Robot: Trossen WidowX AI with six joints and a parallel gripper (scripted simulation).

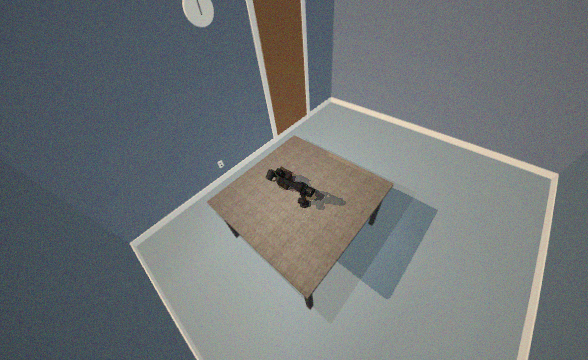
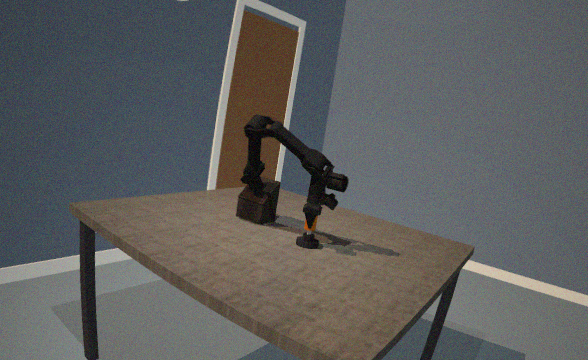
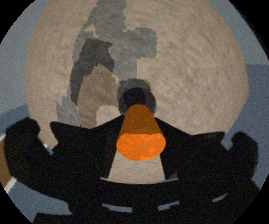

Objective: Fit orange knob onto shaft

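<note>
The orange knob lies 30 mm above my gripper tip. Round my gripper tip: dark round pedestal (40 mm below).
</note>
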